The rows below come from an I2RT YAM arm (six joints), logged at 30 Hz.
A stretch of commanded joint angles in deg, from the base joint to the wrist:
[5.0 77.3 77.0 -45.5 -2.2 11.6]
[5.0 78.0 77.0 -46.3 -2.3 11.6]
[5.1 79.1 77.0 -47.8 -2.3 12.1]
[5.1 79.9 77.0 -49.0 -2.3 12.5]
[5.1 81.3 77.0 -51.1 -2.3 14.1]
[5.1 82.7 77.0 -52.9 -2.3 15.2]
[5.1 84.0 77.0 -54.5 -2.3 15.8]
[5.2 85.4 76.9 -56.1 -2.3 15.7]
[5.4 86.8 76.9 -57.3 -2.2 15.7]
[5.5 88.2 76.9 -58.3 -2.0 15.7]
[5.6 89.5 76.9 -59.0 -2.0 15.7]
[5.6 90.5 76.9 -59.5 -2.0 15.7]
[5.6 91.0 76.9 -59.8 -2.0 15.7]
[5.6 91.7 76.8 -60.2 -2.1 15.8]
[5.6 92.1 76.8 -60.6 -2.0 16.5]
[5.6 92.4 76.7 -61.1 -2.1 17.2]
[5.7 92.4 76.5 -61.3 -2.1 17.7]
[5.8 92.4 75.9 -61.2 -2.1 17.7]
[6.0 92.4 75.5 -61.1 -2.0 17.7]
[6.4 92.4 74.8 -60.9 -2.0 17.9]
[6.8 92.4 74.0 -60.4 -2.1 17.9]
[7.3 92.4 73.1 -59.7 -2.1 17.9]
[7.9 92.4 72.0 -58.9 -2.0 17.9]
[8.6 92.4 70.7 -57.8 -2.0 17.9]
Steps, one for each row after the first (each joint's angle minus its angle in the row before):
[0.0 0.7 0.0 -0.8 -0.1 0.0]
[0.1 1.1 0.0 -1.5 0.0 0.5]
[0.0 0.8 0.0 -1.2 0.0 0.4]
[0.0 1.4 0.0 -2.1 0.0 1.6]
[0.0 1.4 0.0 -1.8 0.0 1.1]
[0.0 1.3 0.0 -1.6 0.0 0.6]
[0.1 1.4 -0.1 -1.6 0.0 -0.1]
[0.2 1.4 0.0 -1.2 0.1 0.0]
[0.1 1.4 0.0 -1.0 0.2 0.0]
[0.1 1.3 0.0 -0.7 0.0 0.0]
[0.0 1.0 0.0 -0.5 0.0 0.0]
[0.0 0.5 0.0 -0.3 0.0 0.0]
[0.0 0.7 -0.1 -0.4 -0.1 0.1]
[0.0 0.4 0.0 -0.4 0.1 0.7]
[0.0 0.3 -0.1 -0.5 -0.1 0.7]
[0.1 0.0 -0.2 -0.2 0.0 0.5]
[0.1 0.0 -0.6 0.1 0.0 0.0]
[0.2 0.0 -0.4 0.1 0.1 0.0]
[0.4 0.0 -0.7 0.2 0.0 0.2]
[0.4 0.0 -0.8 0.5 -0.1 0.0]
[0.5 0.0 -0.9 0.7 0.0 0.0]
[0.6 0.0 -1.1 0.8 0.1 0.0]
[0.7 0.0 -1.3 1.1 0.0 0.0]

